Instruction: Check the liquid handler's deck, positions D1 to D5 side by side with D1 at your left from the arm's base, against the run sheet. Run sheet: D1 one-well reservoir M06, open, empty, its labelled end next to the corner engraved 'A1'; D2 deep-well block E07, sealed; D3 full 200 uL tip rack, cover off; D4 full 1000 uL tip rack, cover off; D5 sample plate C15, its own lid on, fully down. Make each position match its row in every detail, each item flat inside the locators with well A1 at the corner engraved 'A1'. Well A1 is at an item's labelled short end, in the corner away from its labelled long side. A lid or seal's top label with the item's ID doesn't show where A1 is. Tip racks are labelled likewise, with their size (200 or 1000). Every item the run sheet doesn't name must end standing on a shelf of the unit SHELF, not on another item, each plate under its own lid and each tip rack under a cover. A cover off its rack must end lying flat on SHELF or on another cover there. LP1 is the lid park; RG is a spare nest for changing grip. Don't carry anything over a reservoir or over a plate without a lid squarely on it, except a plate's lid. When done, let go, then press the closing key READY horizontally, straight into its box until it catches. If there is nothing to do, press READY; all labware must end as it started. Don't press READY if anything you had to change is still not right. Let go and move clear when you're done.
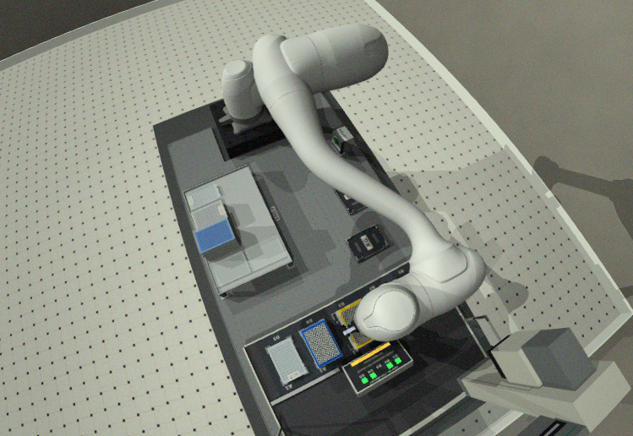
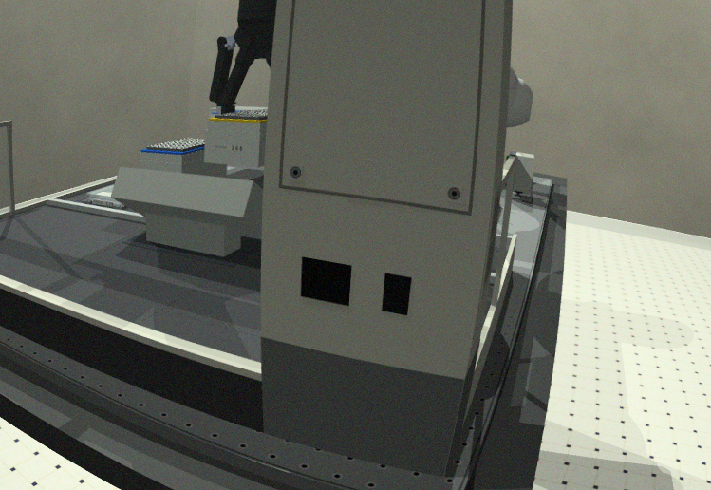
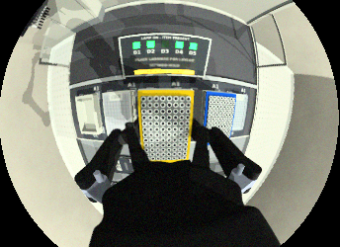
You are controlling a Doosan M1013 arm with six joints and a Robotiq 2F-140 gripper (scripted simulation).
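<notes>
My hand is 1 cm short of the blue-rimmed tip rack, 12 cm to the left of it and 5 cm above it. Also, from my hand: flat lid (25 cm to the right, 10 cm below); then sealed deep-well block (12 cm to the left, 10 cm below); then yellow-rimmed tip rack (1 cm ahead, 1 cm to the left, 1 cm above).
</notes>
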